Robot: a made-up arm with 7 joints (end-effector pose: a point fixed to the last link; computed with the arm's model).
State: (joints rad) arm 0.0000 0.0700 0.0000 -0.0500 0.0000 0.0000 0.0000
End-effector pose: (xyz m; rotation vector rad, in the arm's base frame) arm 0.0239 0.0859 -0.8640 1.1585 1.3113 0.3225
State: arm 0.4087 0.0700 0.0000 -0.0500 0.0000 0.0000 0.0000
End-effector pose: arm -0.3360 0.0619 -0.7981 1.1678 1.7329 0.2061
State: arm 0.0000 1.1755 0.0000 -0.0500 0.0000 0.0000 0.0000
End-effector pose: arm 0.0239 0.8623 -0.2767 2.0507 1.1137 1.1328
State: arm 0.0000 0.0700 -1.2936 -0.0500 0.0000 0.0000 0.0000
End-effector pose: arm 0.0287 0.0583 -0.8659 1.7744 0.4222 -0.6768
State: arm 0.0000 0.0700 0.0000 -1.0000 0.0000 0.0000 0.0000
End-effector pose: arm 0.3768 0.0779 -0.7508 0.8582 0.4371 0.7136
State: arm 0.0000 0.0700 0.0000 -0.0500 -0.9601 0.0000 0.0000
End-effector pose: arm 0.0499 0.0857 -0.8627 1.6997 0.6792 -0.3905
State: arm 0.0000 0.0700 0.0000 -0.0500 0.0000 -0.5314 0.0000
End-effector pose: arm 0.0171 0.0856 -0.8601 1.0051 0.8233 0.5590
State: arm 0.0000 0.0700 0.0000 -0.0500 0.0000 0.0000 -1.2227
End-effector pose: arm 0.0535 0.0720 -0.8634 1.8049 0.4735 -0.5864
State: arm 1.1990 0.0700 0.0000 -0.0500 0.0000 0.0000 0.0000
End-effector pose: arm -0.8247 -0.1074 -0.3330 1.0734 2.5423 -0.0855
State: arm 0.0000 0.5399 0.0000 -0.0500 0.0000 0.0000 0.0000
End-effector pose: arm 0.0239 0.4942 -0.7242 1.5478 1.2703 0.6550
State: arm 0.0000 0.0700 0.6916 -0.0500 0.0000 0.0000 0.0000
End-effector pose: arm 0.0094 0.0921 -0.8635 0.6579 1.6386 0.8429
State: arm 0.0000 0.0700 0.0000 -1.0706 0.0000 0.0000 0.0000
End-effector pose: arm 0.3963 0.0764 -0.7299 0.8314 0.3719 0.7370
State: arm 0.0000 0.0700 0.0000 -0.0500 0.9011 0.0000 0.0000
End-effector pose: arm 0.0092 0.0663 -0.8661 0.4503 1.7128 0.9600
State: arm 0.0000 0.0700 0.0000 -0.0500 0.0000 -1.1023 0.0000
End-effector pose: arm 0.0088 0.0856 -0.8604 0.7996 0.2965 0.7632
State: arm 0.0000 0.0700 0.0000 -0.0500 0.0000 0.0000 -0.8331
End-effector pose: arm 0.0463 0.0803 -0.8632 1.6419 0.7738 -0.2955
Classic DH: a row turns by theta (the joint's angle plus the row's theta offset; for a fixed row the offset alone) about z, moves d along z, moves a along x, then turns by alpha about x. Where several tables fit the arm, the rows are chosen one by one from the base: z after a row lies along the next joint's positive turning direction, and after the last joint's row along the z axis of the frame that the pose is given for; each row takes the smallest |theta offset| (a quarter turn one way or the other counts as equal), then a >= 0, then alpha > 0; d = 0 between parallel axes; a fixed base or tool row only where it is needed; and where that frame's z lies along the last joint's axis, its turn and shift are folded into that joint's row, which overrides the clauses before.
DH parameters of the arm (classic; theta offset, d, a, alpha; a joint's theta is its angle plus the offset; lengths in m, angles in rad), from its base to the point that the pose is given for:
base (fixed): 0 0.0662 0.013 -1.2217
joint 1: 1.5708 -0.0043 0.0061 1.5708
joint 2: 1.2217 -0.005 0.006 -1.5708
joint 3: -1.5708 -0.527 0.082 -1.5708
joint 4: 0 -0.008 -0.073 1.5708
joint 5: 0 -0.406 -0.024 -1.5708
joint 6: 0 -0.003 0.016 1.5708
joint 7: 1.054 0.0067 0.0219 1.7483
tool (fixed): -0.714 -0.0185 0 0

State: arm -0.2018 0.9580 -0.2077 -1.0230 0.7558 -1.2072 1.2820
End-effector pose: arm 0.5180 0.5847 -0.4216 -0.5937 -0.4657 0.5126
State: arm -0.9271 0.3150 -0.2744 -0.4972 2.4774 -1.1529 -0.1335
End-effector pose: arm 0.8452 0.0146 -0.3493 -1.1076 0.5116 1.8532
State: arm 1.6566 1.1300 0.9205 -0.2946 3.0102 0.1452 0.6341
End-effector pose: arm -0.5766 0.6967 0.2579 -1.2211 -0.6545 2.4205
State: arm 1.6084 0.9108 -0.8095 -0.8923 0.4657 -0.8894 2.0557
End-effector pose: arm -0.8663 0.2677 -0.0107 -0.5049 2.1894 1.5351
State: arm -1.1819 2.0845 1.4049 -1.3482 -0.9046 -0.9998 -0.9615
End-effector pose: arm -0.4564 0.4695 0.5029 -0.6287 0.1625 -1.0100
